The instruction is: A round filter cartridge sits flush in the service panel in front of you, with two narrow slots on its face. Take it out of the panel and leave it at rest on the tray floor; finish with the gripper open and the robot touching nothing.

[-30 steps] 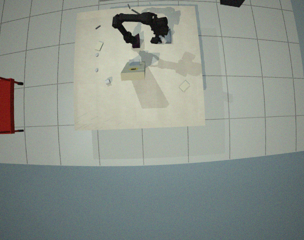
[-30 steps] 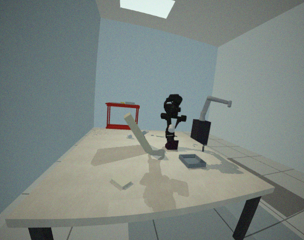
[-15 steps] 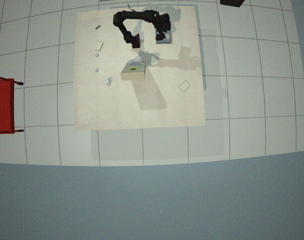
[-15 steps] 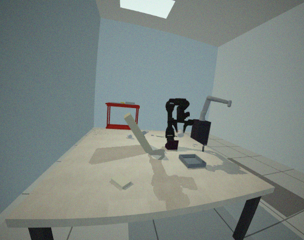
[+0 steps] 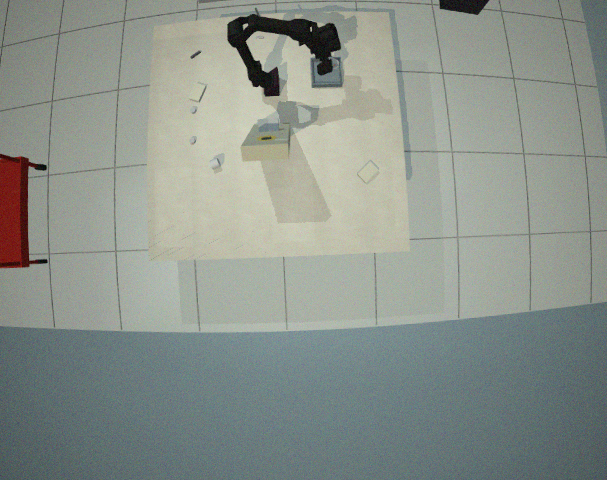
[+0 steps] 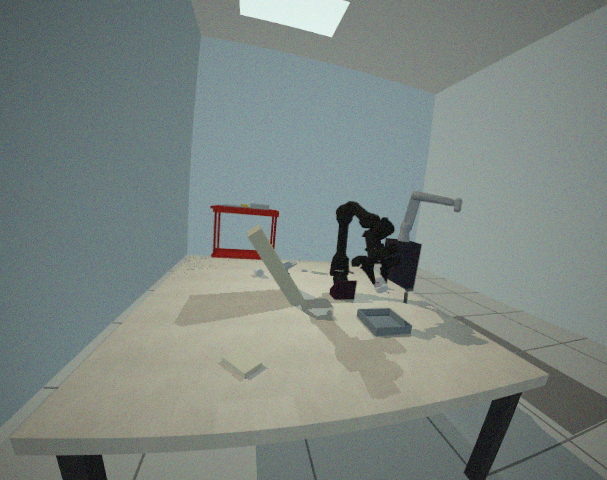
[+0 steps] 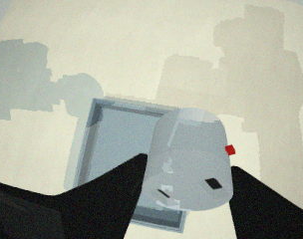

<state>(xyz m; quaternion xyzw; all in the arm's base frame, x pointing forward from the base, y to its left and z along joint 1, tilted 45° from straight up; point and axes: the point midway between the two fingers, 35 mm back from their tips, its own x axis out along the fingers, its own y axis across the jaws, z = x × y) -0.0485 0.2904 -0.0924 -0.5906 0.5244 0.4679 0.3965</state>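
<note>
My gripper tip is 160 mm above the grey tray, 50 mm past it and 10 mm to the left of it. From my gripper tip the other things lie so: service panel (360 mm ahead, 260 mm to the right, 20 mm below); then filter cartridge (right at my gripper tip).
</note>
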